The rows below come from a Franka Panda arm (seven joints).
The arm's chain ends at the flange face. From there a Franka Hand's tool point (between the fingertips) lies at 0.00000 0.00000 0.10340 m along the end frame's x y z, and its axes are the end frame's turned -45 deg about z.
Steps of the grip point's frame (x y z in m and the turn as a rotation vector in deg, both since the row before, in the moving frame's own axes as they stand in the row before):
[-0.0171 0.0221 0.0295 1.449 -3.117 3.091]
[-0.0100 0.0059 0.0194 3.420 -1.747 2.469]
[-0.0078 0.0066 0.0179 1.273 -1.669 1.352]
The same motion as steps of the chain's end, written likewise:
[0.0094 0.0257 0.0297 -1.179 -3.229 3.091]
[0.0036 0.0135 0.0196 1.183 -3.654 2.469]
[0.0029 0.0097 0.0180 -0.280 -2.080 1.352]

